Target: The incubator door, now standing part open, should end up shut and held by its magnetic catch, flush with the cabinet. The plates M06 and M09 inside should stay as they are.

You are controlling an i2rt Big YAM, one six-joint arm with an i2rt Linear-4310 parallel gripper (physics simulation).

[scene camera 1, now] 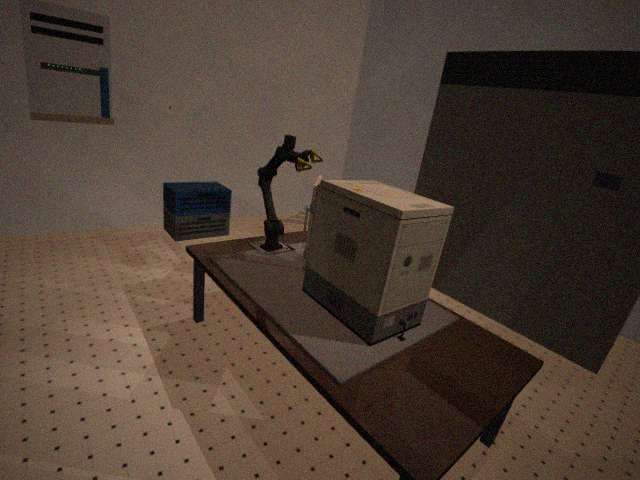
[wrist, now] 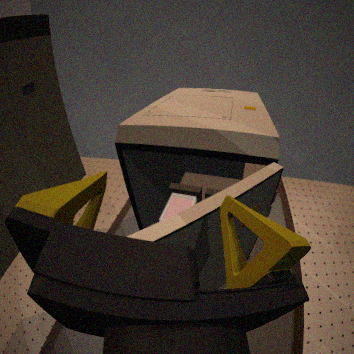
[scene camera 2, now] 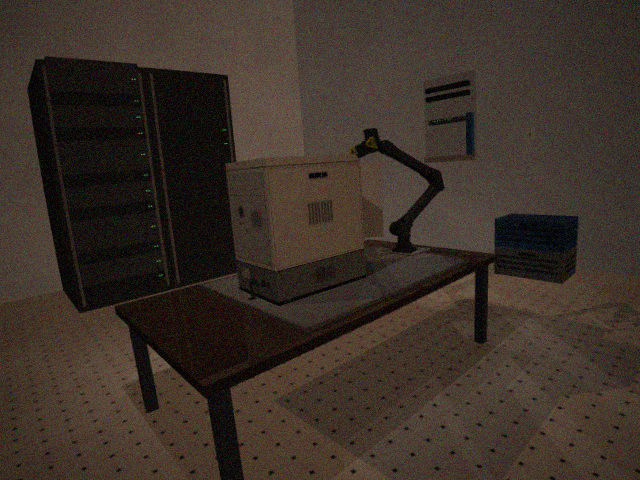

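Pixels of known places: gripper, fingertip midpoint: (scene camera 1: pixel 317 163) (wrist: pixel 167 190) (scene camera 2: pixel 357 148); arm's base, link origin: (scene camera 1: pixel 271 247) (scene camera 2: pixel 404 250).
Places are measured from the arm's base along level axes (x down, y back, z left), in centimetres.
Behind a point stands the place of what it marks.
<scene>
The incubator cabinet (scene camera 1: pixel 351 248) @[y -75.4, x -33.5, z -27.5 cm] (scene camera 2: pixel 315 217) @[y -80.9, x -31.0, z 4.2 cm] (wrist: pixel 200 107) @[y -67.9, x -55.1, z -8.7 cm] stands on the table's mat. Its door (scene camera 2: pixel 373 217) @[y -32.0, x -24.0, z 0.3 cm] (wrist: pixel 200 210) @[y -37.3, x -51.7, z -8.7 cm] is part open, hinged at the cabinet's right edge in the wrist view, with its free side angled out toward the arm. Through the gap a pinkish-white plate (wrist: pixel 180 206) @[y -62.6, x -26.1, z -2.8 cm] shows inside; its label cannot be read and I cannot tell whether it is M06 or M09. The other plate cannot be made out. My gripper (scene camera 1: pixel 316 161) @[y -33.0, x -58.3, z -6.1 cm] (scene camera 2: pixel 361 146) @[y -33.0, x -58.3, z -6.1 cm] (wrist: pixel 167 190) @[y -33.0, x -58.3, z -6.1 cm] is open and empty, at the door side of the cabinet, above its top. The right finger overlaps the door in the wrist view.
The arm's base stands at the far end of the table (scene camera 1: pixel 465 372) @[y -127.1, x 1.2, z -13.0 cm] (scene camera 2: pixel 196 330) @[y -130.3, x 1.2, z -10.7 cm], on the door side. A blue and grey crate stack (scene camera 1: pixel 197 209) (scene camera 2: pixel 536 248) is on the floor beyond. A dark rack (scene camera 2: pixel 47 155) stands behind the table.
</scene>
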